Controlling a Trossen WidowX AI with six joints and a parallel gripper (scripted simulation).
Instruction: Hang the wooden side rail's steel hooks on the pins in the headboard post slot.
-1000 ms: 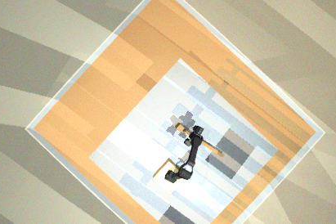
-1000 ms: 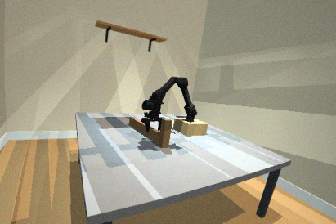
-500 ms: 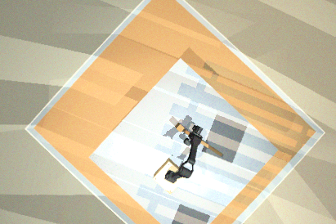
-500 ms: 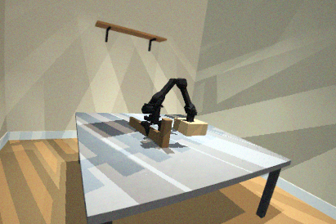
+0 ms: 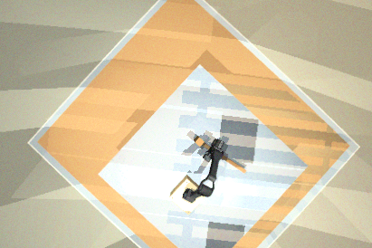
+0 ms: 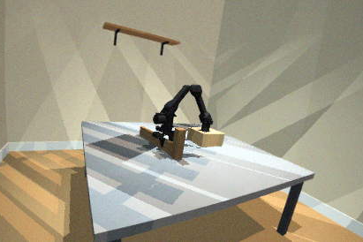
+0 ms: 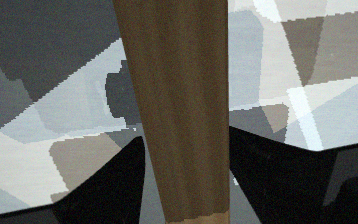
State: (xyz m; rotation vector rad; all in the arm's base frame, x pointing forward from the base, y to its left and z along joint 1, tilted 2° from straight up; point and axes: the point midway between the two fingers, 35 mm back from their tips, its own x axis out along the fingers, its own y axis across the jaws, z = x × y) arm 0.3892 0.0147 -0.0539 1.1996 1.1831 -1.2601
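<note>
The headboard post lies 1 cm ahead of my gripper tip, 13 cm to the left of it and 6 cm above it.
</note>
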